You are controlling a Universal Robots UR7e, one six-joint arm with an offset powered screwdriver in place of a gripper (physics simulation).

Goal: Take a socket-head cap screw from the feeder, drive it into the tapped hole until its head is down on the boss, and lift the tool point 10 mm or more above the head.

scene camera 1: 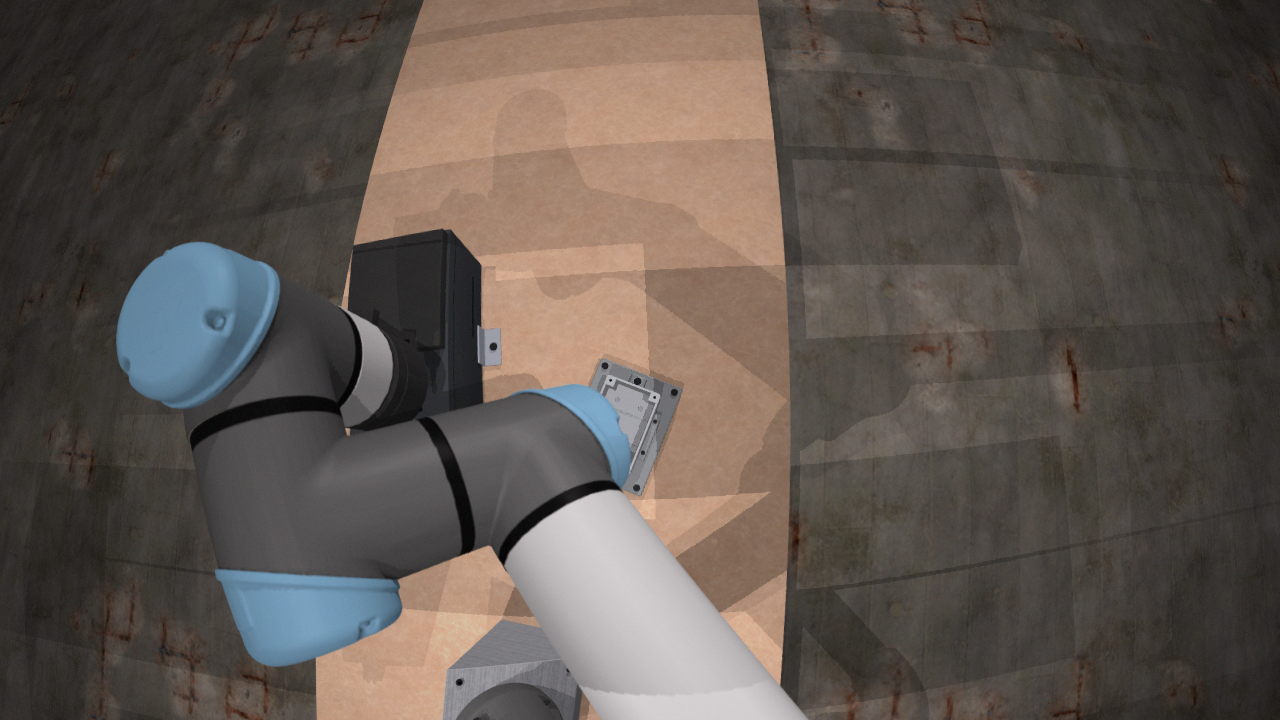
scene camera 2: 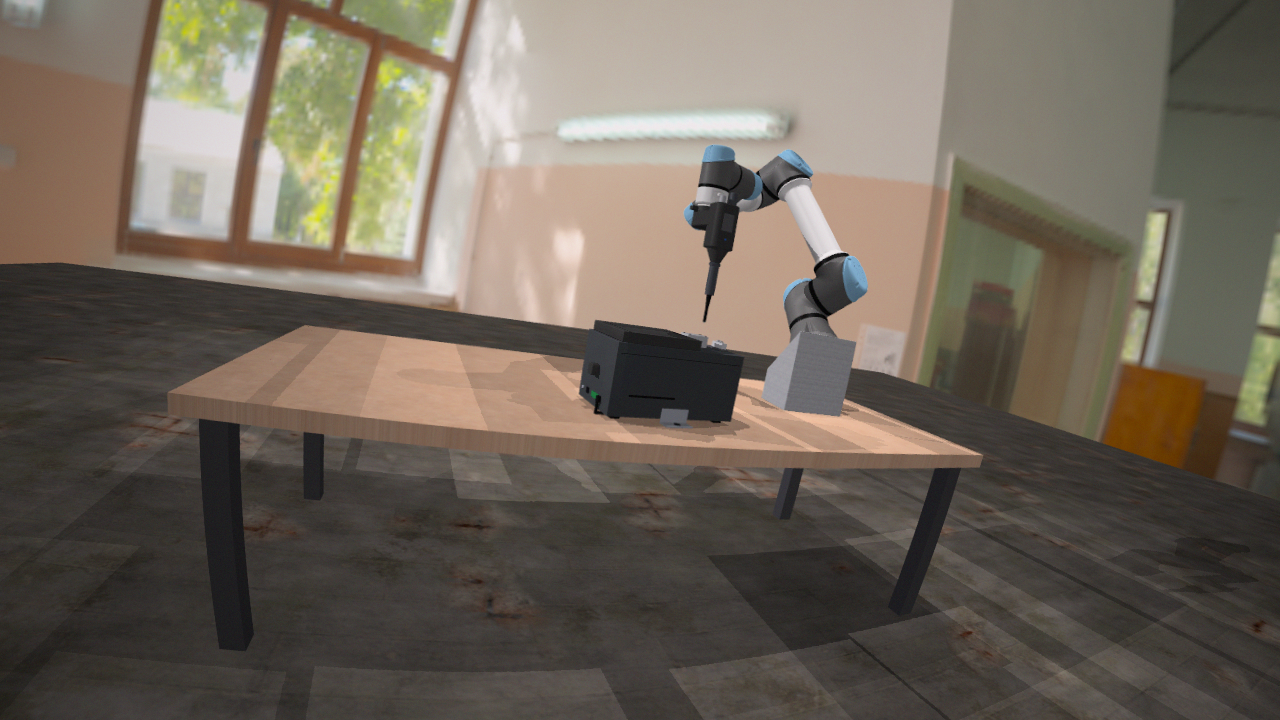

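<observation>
The black screw feeder (scene camera 1: pixel 402 277) (scene camera 2: pixel 675 383) stands at the table's left side in scene camera 1; the arm covers its front part there. My screwdriver (scene camera 2: pixel 705 319) points down, its tip a little above the feeder's top near the silver parts in scene camera 2. The tip is hidden under the arm in scene camera 1. Whether a screw is on the tip is too small to tell. A grey plate (scene camera 1: pixel 668 404) with a light housing (scene camera 1: pixel 631 410) lies right of the feeder, partly covered by the arm. I cannot tell which hole is the tapped one.
The arm's wrist (scene camera 1: pixel 268 483) and white link (scene camera 1: pixel 644 600) stretch over the wooden table (scene camera 1: pixel 581 53) (scene camera 2: pixel 402 385). The metal base block (scene camera 1: pixel 514 649) (scene camera 2: pixel 810 376) stands near the plate. A small bracket (scene camera 1: pixel 491 346) (scene camera 2: pixel 674 416) sticks out at the feeder's side.
</observation>
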